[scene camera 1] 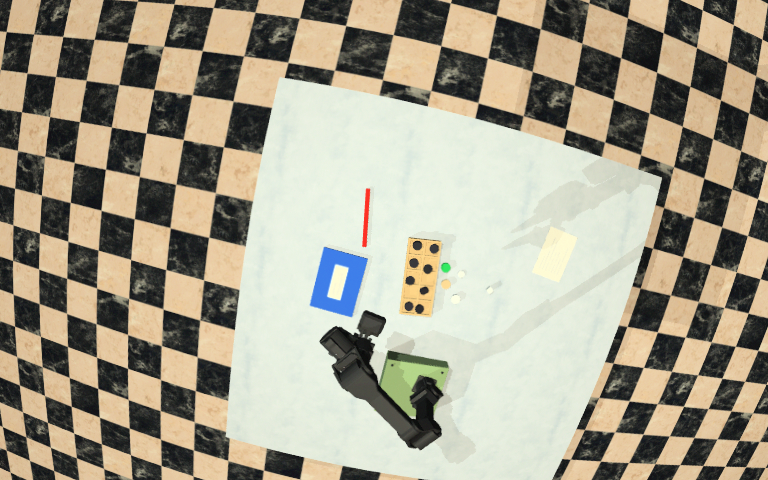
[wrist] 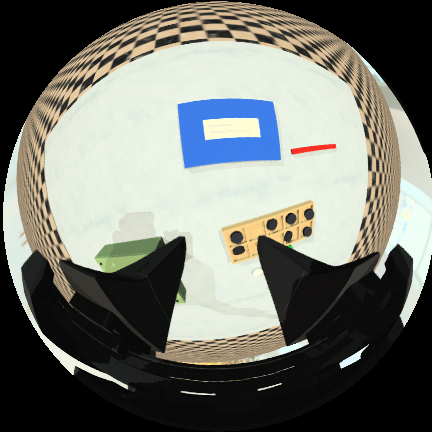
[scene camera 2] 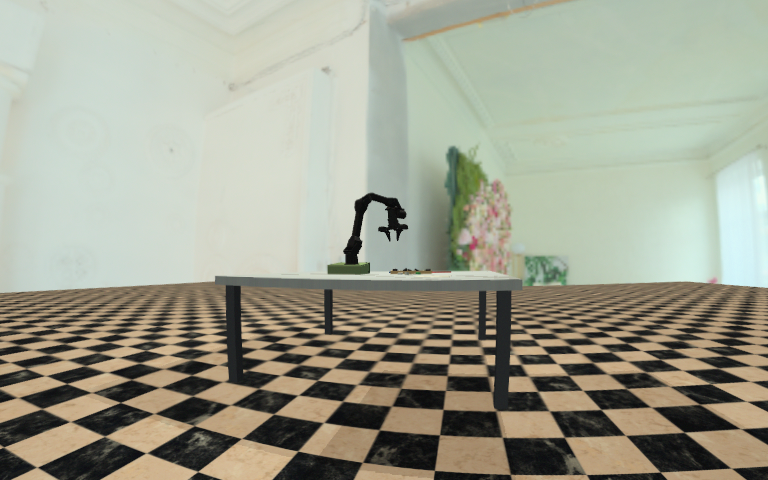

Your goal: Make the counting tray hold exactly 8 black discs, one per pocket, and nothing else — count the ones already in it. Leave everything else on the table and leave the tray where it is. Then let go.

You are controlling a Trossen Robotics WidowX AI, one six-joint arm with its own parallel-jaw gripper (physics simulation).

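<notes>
The tan counting tray (scene camera 1: 410, 293) (wrist: 256, 230) lies on the table with two lines of pockets. Several black discs (scene camera 1: 417, 245) (wrist: 236, 236) sit in it, each seemingly in its own pocket. One bare pocket shows in the line nearer the blue sheet, beside the end disc. A finger hides part of the tray in the wrist view. My gripper (scene camera 2: 393, 240) (wrist: 221, 241) is partly open with nothing between the fingers. It hangs high above the table, between the tray and the green arm base, off the tray's blue-sheet side in scene camera 1.
A green disc (scene camera 1: 445, 267), a tan disc (scene camera 1: 446, 284) and white pieces (scene camera 1: 455, 298) (wrist: 257, 272) lie beside the tray. A blue sheet (scene camera 1: 321, 283) (wrist: 191, 135), a red stick (scene camera 1: 366, 217) (wrist: 313, 149) and a cream card (scene camera 1: 555, 254) lie farther out. The green arm base (scene camera 2: 348, 268) stands behind.
</notes>
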